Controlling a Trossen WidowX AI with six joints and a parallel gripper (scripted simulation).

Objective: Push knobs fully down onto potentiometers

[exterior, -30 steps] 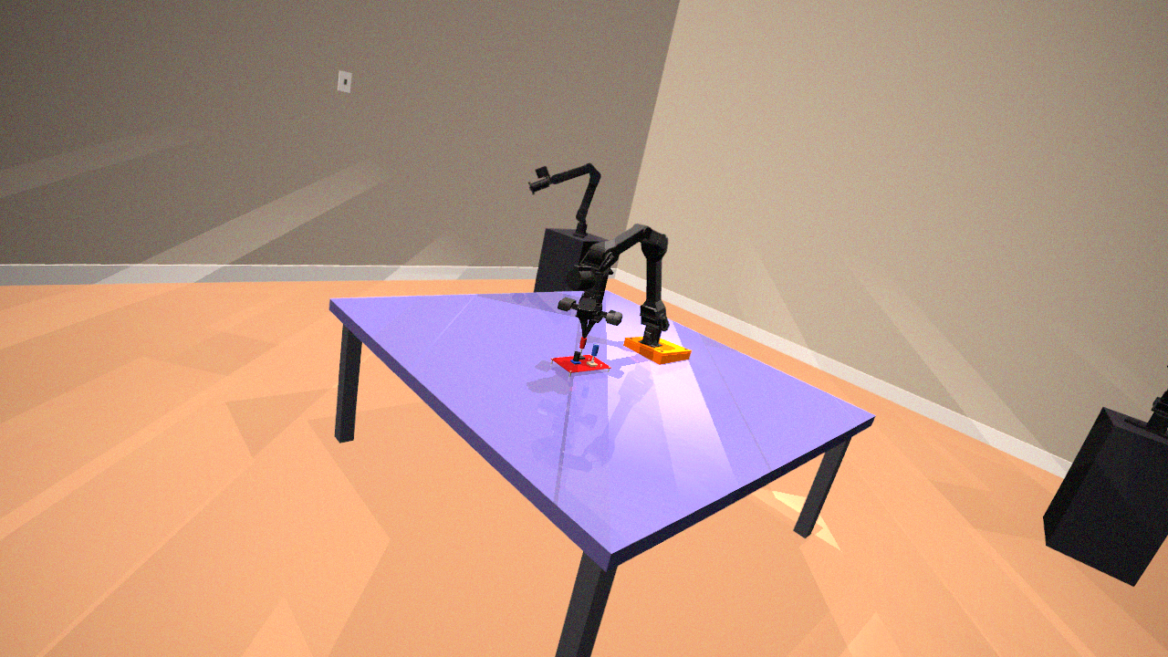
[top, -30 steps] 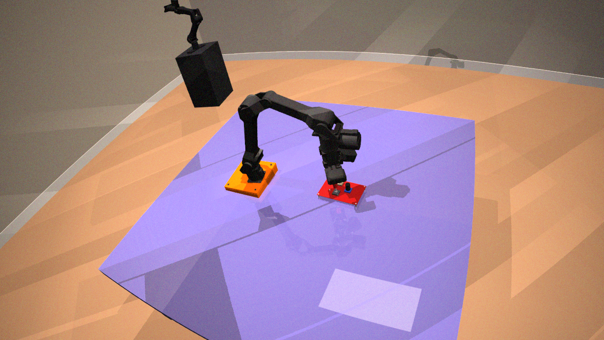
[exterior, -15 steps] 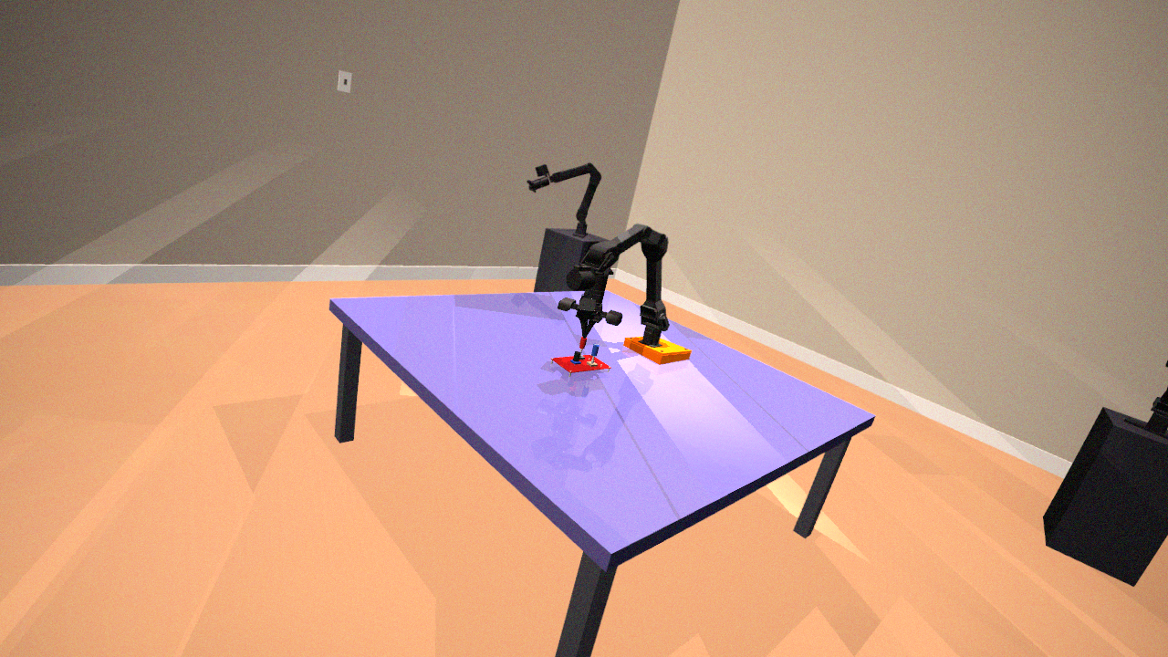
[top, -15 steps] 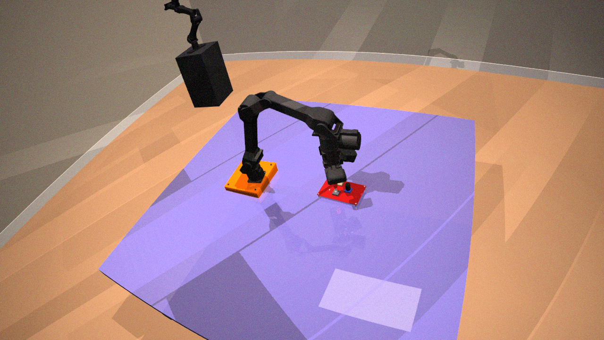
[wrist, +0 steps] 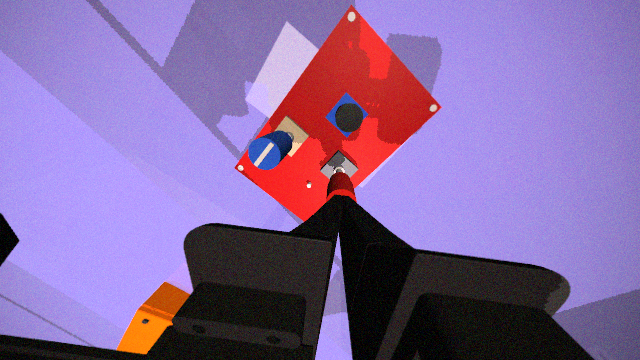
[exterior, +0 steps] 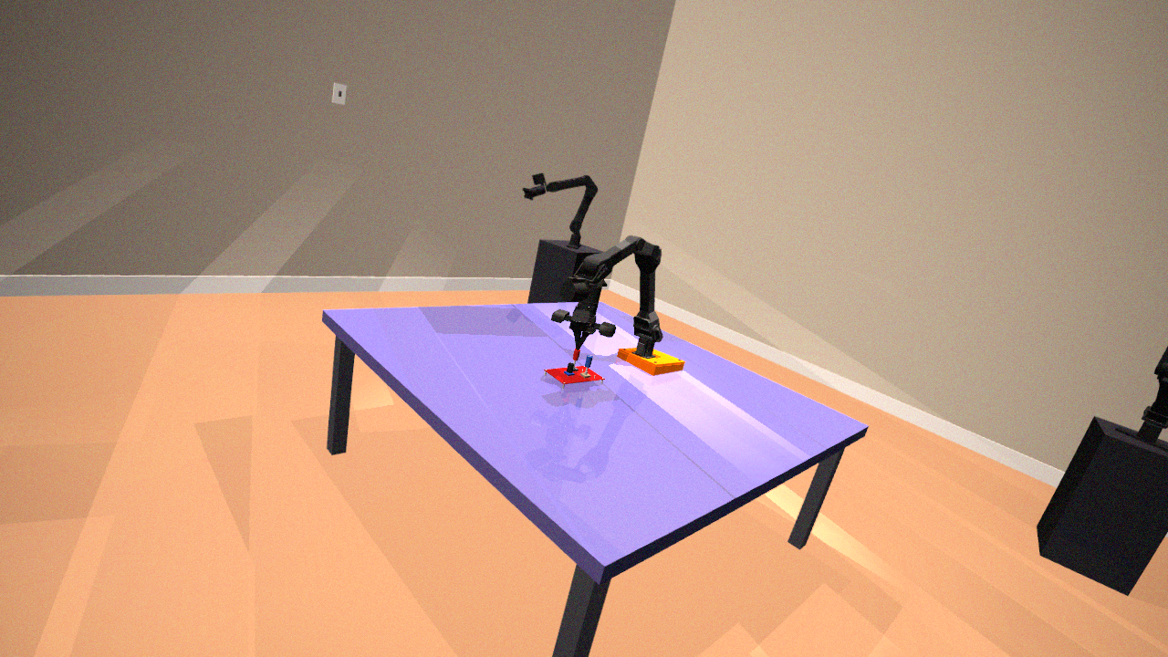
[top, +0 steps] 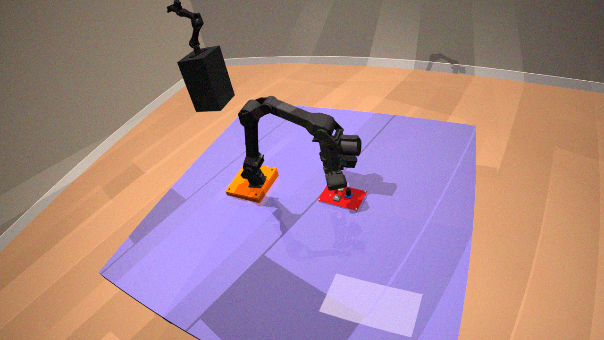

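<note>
Now: the grey potentiometer 4 cm below my gripper tip. The rest, counted from my gripper tip: potentiometer with blue knob: 5 cm to the left, 3 cm below.
</note>
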